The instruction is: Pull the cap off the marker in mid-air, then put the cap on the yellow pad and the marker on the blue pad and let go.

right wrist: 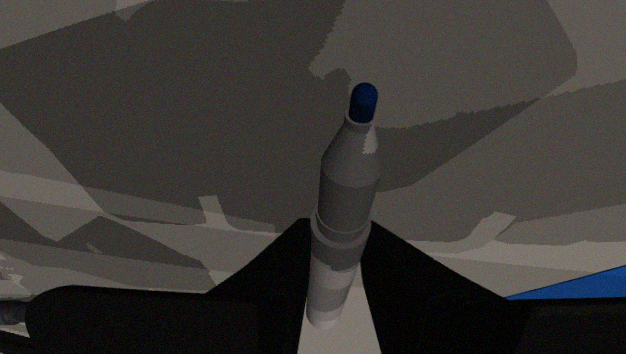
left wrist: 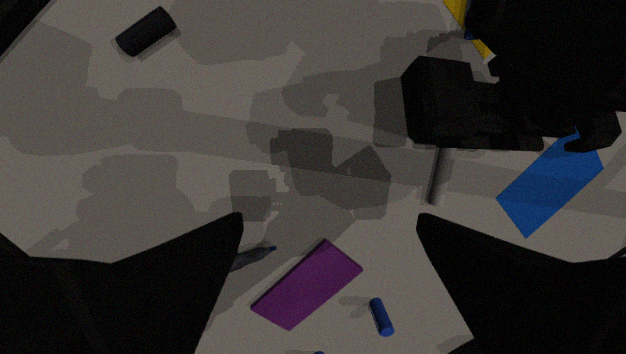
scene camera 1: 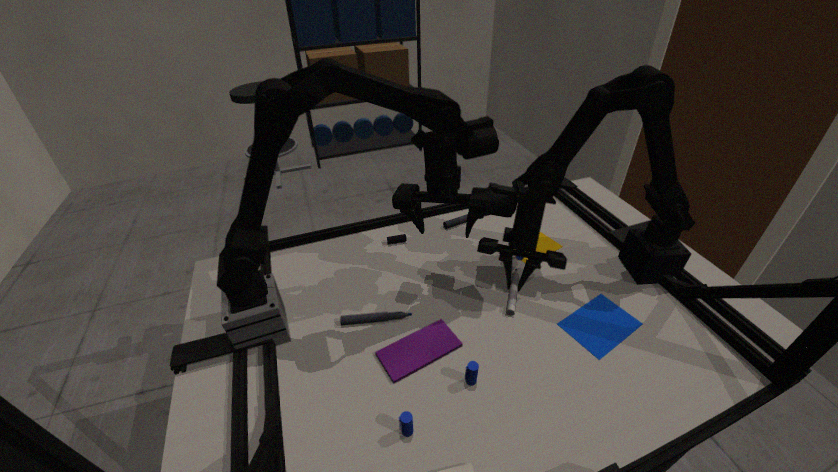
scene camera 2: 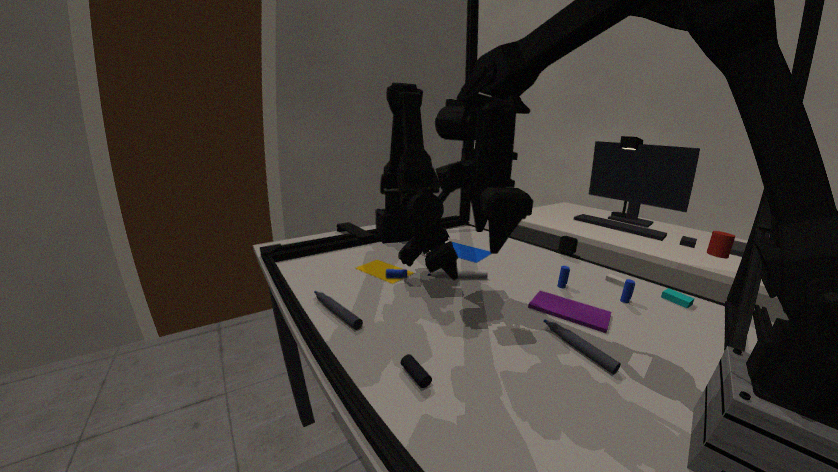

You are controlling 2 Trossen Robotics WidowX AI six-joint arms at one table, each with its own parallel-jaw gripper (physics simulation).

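Places are measured from the left arm's base along level axes (x ahead, y left, z up), in metres.
Where they show: left gripper, fingertip midpoint: [left wrist: 331,221] [scene camera 1: 444,234] [scene camera 2: 485,241]; right gripper, fingertip midpoint: [right wrist: 334,231] [left wrist: 444,143] [scene camera 1: 513,290] [scene camera 2: 455,277]; left arm's base at its link origin: [scene camera 1: 248,296] [scene camera 2: 790,391]; right arm's base at its link origin: [scene camera 1: 659,240] [scene camera 2: 394,211].
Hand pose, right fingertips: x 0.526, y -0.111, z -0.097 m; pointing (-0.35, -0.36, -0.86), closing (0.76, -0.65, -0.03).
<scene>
Things, the pixels of their top centre, and the offset from my right fingertips.
- uncapped light grey marker at its top centre: [right wrist: 334,279] [left wrist: 453,150] [scene camera 1: 514,286] [scene camera 2: 457,271] dy -0.004, dx -0.003, dz +0.016 m
- blue cap at its top centre: [scene camera 2: 396,269] dy +0.100, dx +0.089, dz +0.016 m
- yellow pad at its top centre: [scene camera 2: 384,270] [scene camera 1: 535,248] dy +0.102, dx +0.137, dz -0.002 m
- blue pad at its top centre: [left wrist: 552,182] [scene camera 1: 600,324] [scene camera 2: 462,251] dy -0.155, dx +0.110, dz -0.002 m
- black cap at its top centre: [left wrist: 139,29] [scene camera 2: 415,365] [scene camera 1: 396,236] dy +0.269, dx -0.175, dz +0.018 m
- purple block at its top centre: [left wrist: 305,291] [scene camera 1: 419,347] [scene camera 2: 570,308] dy -0.058, dx -0.251, dz +0.005 m
- teal block at its top centre: [scene camera 2: 678,294] dy -0.291, dx -0.430, dz +0.012 m
The uncapped light grey marker [scene camera 1: 510,307] [scene camera 2: 476,275] [left wrist: 436,176] [right wrist: 350,200] has a blue tip and lies at the table. My right gripper [scene camera 1: 514,287] [right wrist: 334,231] is shut on its body; the fingers press both sides. The blue cap [scene camera 2: 396,273] lies on its side at the edge of the yellow pad [scene camera 1: 546,245] [scene camera 2: 371,268] [left wrist: 454,10], apart from the marker; in scene camera 1 the right gripper mostly hides it. The blue pad [scene camera 1: 599,328] [scene camera 2: 470,252] [left wrist: 545,192] [right wrist: 595,286] bears nothing that I see. My left gripper [scene camera 1: 444,234] [left wrist: 331,221] is open and empty, above the table.
Dark markers [scene camera 1: 375,317] [scene camera 2: 340,310], a black cap [scene camera 1: 396,239] [scene camera 2: 416,370], a purple block [scene camera 1: 419,350] [scene camera 2: 570,310] and two upright blue caps [scene camera 1: 471,373] [scene camera 1: 406,423] are on the table. A teal block [scene camera 2: 677,297] lies near its edge. The two grippers are close together.
</scene>
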